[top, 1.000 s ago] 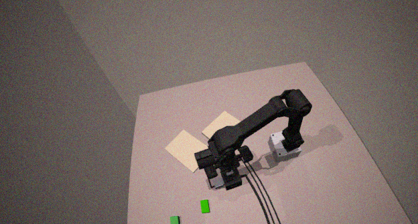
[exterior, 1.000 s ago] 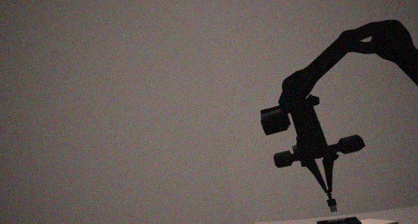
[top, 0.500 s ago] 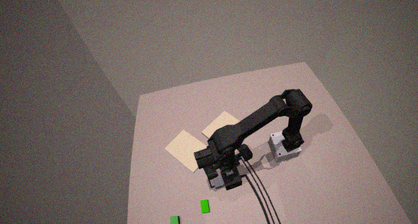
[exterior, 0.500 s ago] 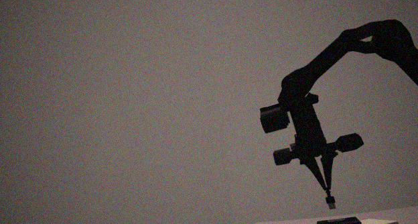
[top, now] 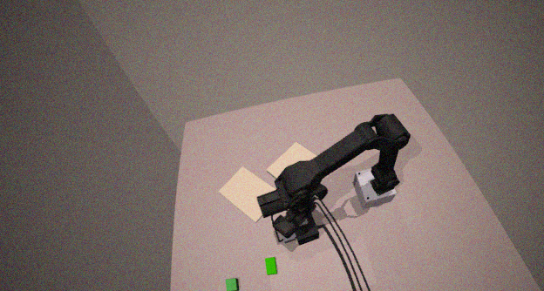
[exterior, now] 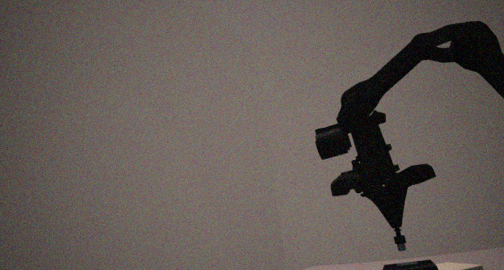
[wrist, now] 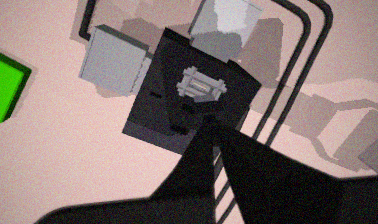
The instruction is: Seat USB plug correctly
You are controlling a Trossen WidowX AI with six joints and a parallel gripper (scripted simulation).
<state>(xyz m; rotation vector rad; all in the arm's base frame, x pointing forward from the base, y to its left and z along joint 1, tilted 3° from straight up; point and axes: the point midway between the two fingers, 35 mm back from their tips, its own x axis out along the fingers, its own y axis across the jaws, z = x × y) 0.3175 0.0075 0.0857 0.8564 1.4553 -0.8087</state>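
Right now the USB plug is 2 cm below my gripper tip.
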